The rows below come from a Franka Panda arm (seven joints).
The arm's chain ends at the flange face. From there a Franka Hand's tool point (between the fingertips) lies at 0.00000 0.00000 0.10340 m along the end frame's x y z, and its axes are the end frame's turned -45 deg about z.
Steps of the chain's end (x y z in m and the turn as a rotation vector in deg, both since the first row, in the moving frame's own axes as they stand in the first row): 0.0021, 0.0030, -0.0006, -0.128, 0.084, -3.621; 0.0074, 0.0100, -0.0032, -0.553, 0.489, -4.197; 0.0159, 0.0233, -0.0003, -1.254, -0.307, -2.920; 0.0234, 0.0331, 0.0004, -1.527, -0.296, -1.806
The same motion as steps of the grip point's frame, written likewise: -0.0007, 0.0039, -0.0006, -0.150, -0.031, -3.621; -0.0019, 0.0136, -0.0032, -0.737, -0.045, -4.197; -0.0072, 0.0290, -0.0003, -0.670, -1.104, -2.920; -0.0092, 0.0416, 0.0004, -0.870, -1.289, -1.806
